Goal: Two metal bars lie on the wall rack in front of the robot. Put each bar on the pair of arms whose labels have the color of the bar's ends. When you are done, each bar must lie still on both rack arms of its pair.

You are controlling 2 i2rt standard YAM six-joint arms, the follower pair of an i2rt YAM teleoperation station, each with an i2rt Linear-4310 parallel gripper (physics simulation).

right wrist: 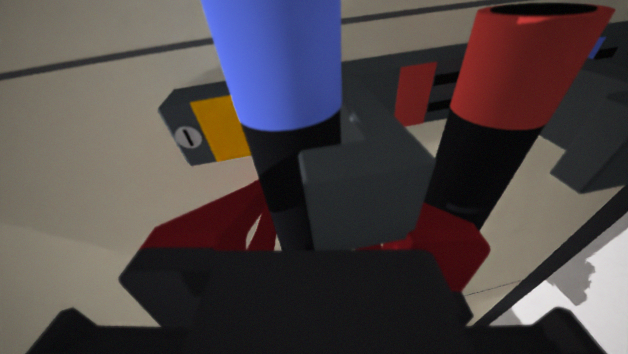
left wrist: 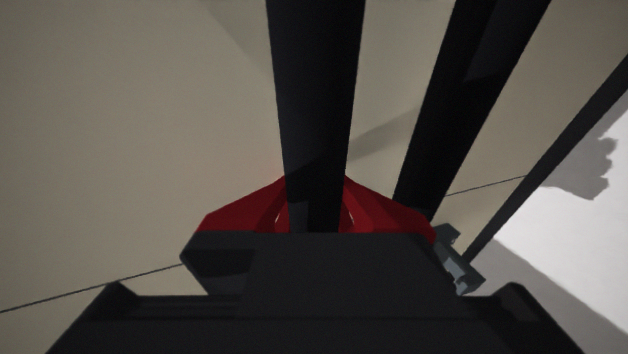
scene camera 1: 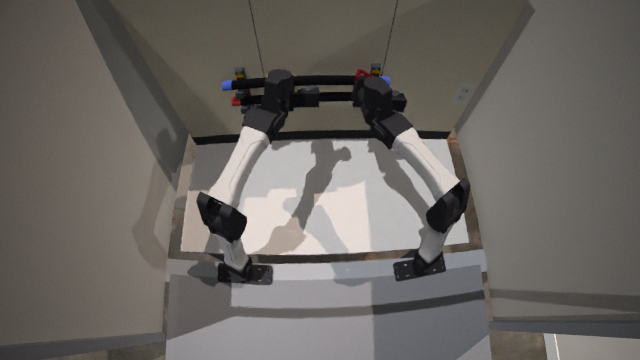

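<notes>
The blue-ended black bar lies across the rack at the height of the yellow labels, behind the front of a grey rack arm in the right wrist view. The red-ended bar lies lower, beside the red label. My left gripper is shut on the blue-ended bar, red fingers close on both sides. My right gripper is open around the same bar near its end, with the rack arm partly hiding the fingers.
A yellow label and part of a blue label show on the rack plate. Another grey rack arm stands under the red-ended bar. Side walls flank both arms; a white panel lies below.
</notes>
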